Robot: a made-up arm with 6 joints. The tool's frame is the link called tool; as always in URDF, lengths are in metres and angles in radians.
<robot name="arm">
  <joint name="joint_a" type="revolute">
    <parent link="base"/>
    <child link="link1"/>
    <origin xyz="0 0 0.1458" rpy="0 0 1.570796"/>
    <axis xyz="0 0 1"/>
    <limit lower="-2.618" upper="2.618" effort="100" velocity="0.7"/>
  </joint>
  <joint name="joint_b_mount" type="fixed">
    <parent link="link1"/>
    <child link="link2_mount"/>
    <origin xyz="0 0 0"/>
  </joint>
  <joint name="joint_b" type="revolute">
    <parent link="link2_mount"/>
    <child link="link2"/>
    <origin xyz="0 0 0" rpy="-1.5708 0 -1.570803"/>
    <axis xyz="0 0 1"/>
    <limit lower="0" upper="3.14" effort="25" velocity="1.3"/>
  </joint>
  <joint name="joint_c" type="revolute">
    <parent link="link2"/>
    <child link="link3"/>
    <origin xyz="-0.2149 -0.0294 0" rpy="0 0 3.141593"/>
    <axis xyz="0 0 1"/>
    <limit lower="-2.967" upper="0" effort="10" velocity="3"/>
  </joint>
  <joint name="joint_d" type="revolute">
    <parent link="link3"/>
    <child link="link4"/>
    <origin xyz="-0.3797 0.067 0" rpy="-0.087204 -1.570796 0"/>
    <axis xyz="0 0 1"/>
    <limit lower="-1.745" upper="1.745" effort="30" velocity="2"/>
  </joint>
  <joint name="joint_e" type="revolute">
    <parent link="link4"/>
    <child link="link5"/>
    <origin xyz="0 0 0" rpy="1.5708 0 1.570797"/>
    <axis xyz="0 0 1"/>
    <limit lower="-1.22" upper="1.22" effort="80" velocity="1.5"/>
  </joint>
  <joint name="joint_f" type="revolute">
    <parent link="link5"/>
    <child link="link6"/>
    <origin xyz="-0.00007 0.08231 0" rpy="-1.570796 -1.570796 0"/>
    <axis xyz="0 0 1"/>
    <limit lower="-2.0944" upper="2.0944" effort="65" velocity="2.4"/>
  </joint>
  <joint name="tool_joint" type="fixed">
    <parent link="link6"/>
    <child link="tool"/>
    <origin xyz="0 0 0" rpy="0 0 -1.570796"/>
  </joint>
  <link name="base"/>
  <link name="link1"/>
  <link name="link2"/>
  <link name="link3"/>
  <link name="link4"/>
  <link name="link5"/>
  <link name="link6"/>
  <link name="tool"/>
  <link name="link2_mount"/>
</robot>
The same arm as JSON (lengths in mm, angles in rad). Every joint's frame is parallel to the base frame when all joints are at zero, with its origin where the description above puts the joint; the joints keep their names.
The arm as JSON. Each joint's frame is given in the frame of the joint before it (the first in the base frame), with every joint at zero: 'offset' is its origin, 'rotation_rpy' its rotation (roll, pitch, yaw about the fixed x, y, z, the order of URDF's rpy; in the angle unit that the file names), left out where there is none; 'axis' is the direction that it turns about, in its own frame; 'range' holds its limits. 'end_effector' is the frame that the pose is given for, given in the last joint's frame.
{"length_unit": "mm", "angle_unit": "rad", "chain": [{"id": "joint_a", "offset": [0.0, 0.0, 145.8], "axis": [0.0, 0.0, 1.0], "range": [-2.618, 2.618]}, {"id": "joint_b", "offset": [0.0, 0.0, 0.0], "axis": [0.0, 1.0, 0.0], "range": [0.0, 3.14]}, {"id": "joint_c", "offset": [-214.9, 0.0, 29.4], "axis": [0.0, 1.0, 0.0], "range": [-2.967, 0.0]}, {"id": "joint_d", "offset": [379.7, 0.0, 67.0], "axis": [0.9962, 0.0, 0.0871], "range": [-1.745, 1.745]}, {"id": "joint_e", "offset": [0.0, 0.0, 0.0], "axis": [0.0, 1.0, 0.0], "range": [-1.22, 1.22]}, {"id": "joint_f", "offset": [82.0, 0.0, 7.1], "axis": [0.9962, 0.0, 0.0871], "range": [-2.0944, 2.0944]}], "end_effector": {"offset": [0.0, 0.0, 0.0], "rotation_rpy": [0.0, 1.4836, 0.0]}}
